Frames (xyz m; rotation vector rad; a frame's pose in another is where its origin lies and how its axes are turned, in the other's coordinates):
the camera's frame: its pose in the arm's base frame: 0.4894 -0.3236 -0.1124 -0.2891 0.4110 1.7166
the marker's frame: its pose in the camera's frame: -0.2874 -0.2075 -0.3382 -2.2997 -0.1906 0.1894
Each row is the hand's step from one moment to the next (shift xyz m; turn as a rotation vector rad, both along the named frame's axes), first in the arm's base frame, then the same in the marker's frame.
Working: the arm's base frame: its pose in the marker's frame: 0.6919 -0.8018 -0.0269 1.6322 1.9180 -1.5420

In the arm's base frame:
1: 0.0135 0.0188 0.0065 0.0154 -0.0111 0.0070
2: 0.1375 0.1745 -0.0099 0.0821 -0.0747 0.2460
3: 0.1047 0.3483 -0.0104 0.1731 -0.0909 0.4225
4: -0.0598 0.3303 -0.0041 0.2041 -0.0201 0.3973
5: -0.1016 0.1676 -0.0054 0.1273 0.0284 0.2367
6: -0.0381 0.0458 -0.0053 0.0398 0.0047 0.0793
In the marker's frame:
1: 0.0072 0.0005 -0.0229 -0.0179 0.0056 -0.0075
2: 0.0939 0.0666 -0.1903 -0.2022 -0.1296 -0.1232
3: 0.2472 0.0214 -0.2661 -0.3291 -0.2083 -0.2551
4: 0.2917 -0.0818 -0.1445 -0.2721 -0.1801 -0.3057
5: 0.1764 -0.0826 -0.0224 -0.1316 -0.1097 -0.2090
6: 0.0538 -0.0260 0.0027 -0.0469 -0.0378 -0.0653

